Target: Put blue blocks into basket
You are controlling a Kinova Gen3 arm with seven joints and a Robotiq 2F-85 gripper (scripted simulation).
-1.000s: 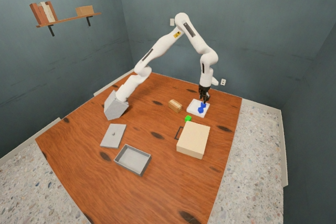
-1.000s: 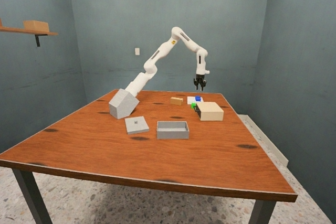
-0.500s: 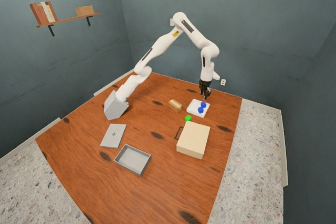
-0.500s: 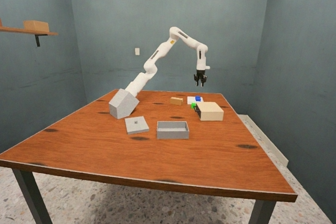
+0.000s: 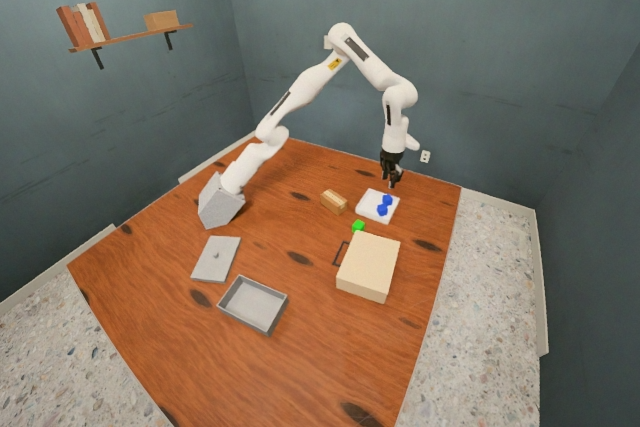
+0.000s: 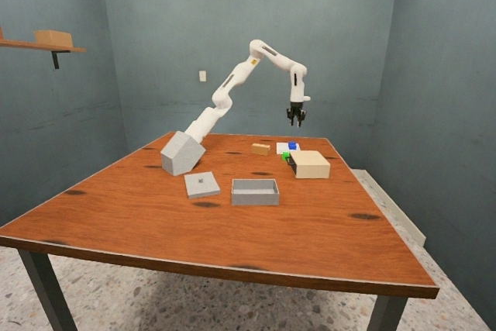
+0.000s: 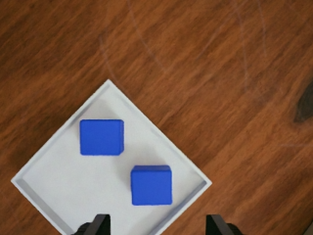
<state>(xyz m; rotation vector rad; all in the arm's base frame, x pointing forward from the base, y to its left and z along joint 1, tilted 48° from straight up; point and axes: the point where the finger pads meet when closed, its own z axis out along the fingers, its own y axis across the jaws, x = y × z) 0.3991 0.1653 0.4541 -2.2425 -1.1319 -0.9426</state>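
Right now the metal lid is 260 mm behind my hand, 620 mm to the right of it and 170 mm below it. Also, from my hand: white basket: 40 mm behind, 20 mm to the left, 170 mm below; then green block: 10 mm behind, 130 mm to the right, 170 mm below; then red block: 150 mm behind, 110 mm to the right, 170 mm below.
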